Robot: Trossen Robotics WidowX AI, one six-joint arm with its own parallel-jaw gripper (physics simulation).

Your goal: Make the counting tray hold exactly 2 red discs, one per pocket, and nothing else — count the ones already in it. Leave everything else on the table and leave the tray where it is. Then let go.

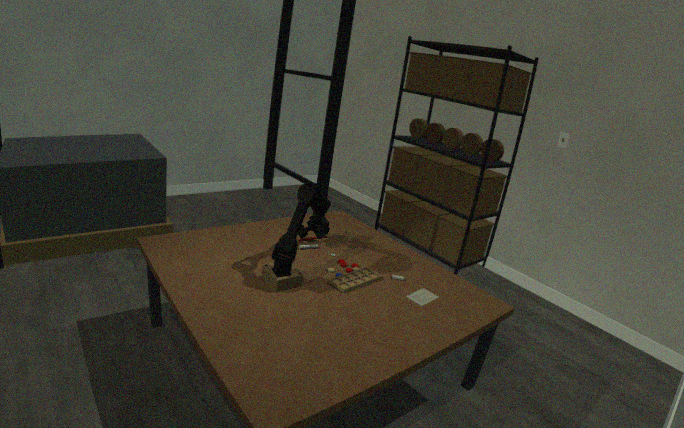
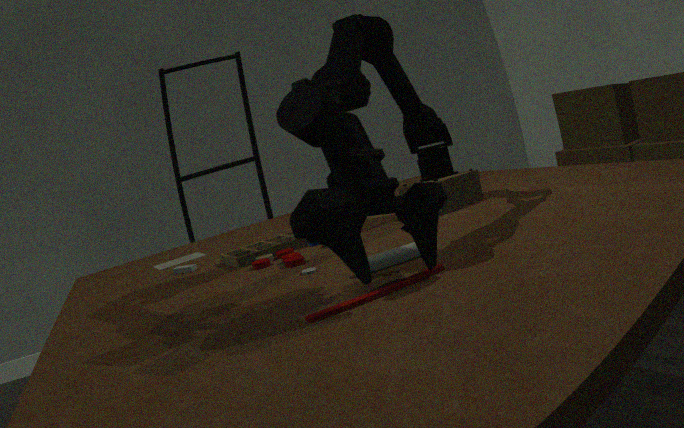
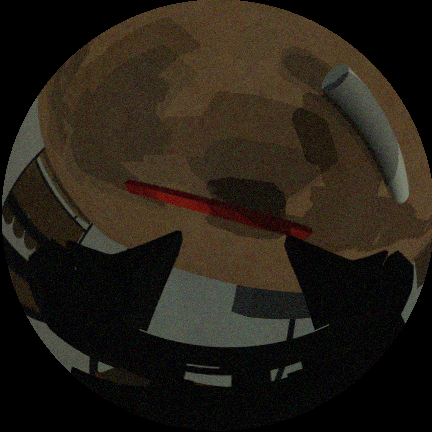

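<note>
The wooden counting tray [image 1: 364,284] [image 2: 230,260] lies on the table, its pockets facing up; the frames are too dark and small to tell what each pocket holds. Several red discs lie close together beside the tray, among them one disc [image 1: 354,265] [image 2: 261,263] and a cluster [image 1: 342,263] [image 2: 293,259]. A blue piece [image 1: 338,275] [image 2: 312,244] is at the tray's near-arm end. My gripper [image 2: 399,274] [image 3: 234,238] is open and empty, fingers pointing down, low over the table beside a red rod [image 2: 348,304] [image 3: 190,202], away from the tray.
A white cylinder [image 1: 308,246] [image 2: 393,256] [image 3: 370,120] lies near the rod. A small white piece [image 1: 332,254] [image 2: 308,271] lies between the rod and tray. A white block [image 1: 397,277] [image 2: 185,269] and a pale sheet [image 1: 422,296] [image 2: 179,260] lie beyond the tray.
</note>
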